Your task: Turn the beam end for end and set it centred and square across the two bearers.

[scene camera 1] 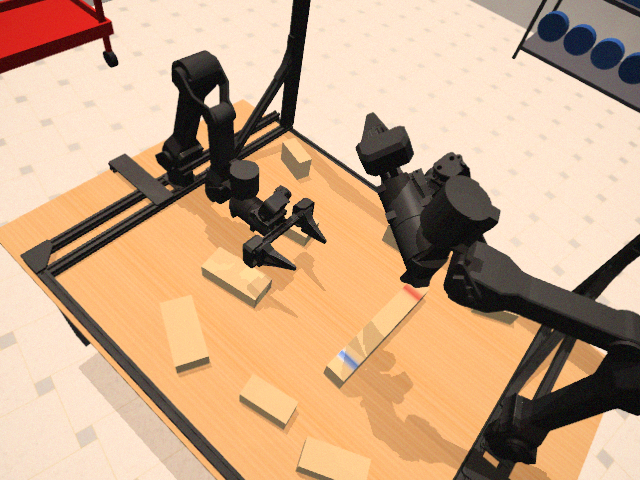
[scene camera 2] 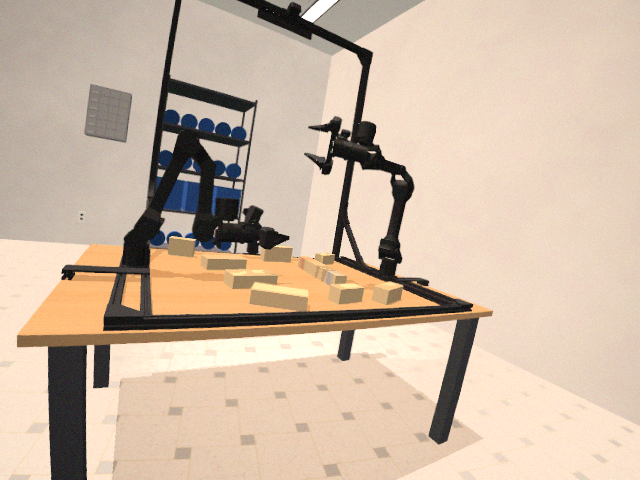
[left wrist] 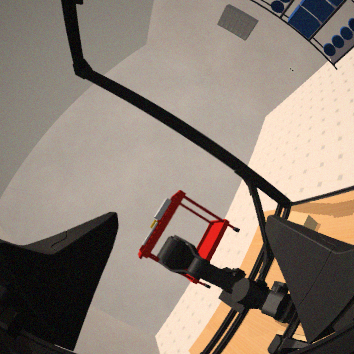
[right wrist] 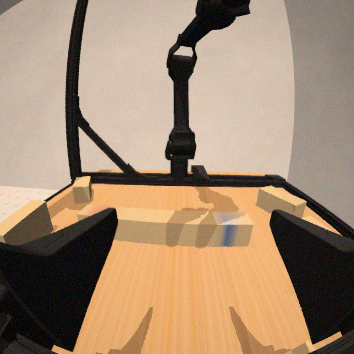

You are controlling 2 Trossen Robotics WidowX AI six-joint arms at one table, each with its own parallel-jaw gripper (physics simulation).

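Seen in the pictures: left gripper, between the fingertips: (scene camera 1: 377,134) (scene camera 2: 306,140) (left wrist: 194,222); right gripper, between the fingertips: (scene camera 1: 311,255) (scene camera 2: 283,235) (right wrist: 196,217); left arm's base, origin of its link: (scene camera 1: 501,443) (scene camera 2: 386,275) (right wrist: 178,176); right arm's base, origin of its link: (scene camera 1: 180,178) (scene camera 2: 134,265).
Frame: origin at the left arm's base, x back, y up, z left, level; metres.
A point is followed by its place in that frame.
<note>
The long pale beam (scene camera 1: 378,328) @[x -0.310, y 0.025, z -0.011 m] (scene camera 2: 320,271) @[x -0.335, y 0.011, z 0.019 m] (right wrist: 150,227) @[x -0.332, y 0.013, z -0.041 m] lies on the table between the arms. In scene camera 1 its blue band is near the lower-left end and its red band near the upper-right end. Several plain wooden blocks lie around; I cannot tell which two are the bearers. My right gripper (scene camera 1: 310,255) @[x -0.492, y 0.123, z 0.013 m] (right wrist: 196,217) @[x -0.492, y 0.123, z 0.013 m] is open and empty, low above the table, its fingers pointing towards the beam, apart from it. My left gripper (scene camera 2: 307,140) @[x -0.450, y 0.443, z -0.015 m] (left wrist: 194,222) @[x -0.450, y 0.443, z -0.015 m] is open and empty, high above the table; one finger is hidden in scene camera 1.
Wooden blocks lie below my right gripper's side at the left (scene camera 1: 235,276) @[x -0.606, y 0.019, z 0.107 m] (scene camera 1: 184,330) @[x -0.584, y 0.019, z 0.260 m], at the bottom (scene camera 1: 268,400) @[x -0.373, y 0.025, z 0.247 m] (scene camera 1: 333,459) @[x -0.224, y 0.028, z 0.244 m] and at the top (scene camera 1: 295,157) @[x -0.751, y 0.042, z -0.239 m]. Another block (scene camera 1: 496,315) @[x -0.133, y 0.000, z -0.247 m] is partly hidden under the left arm. A black frame edges the table. A red cart (left wrist: 212,240) stands beyond.
</note>
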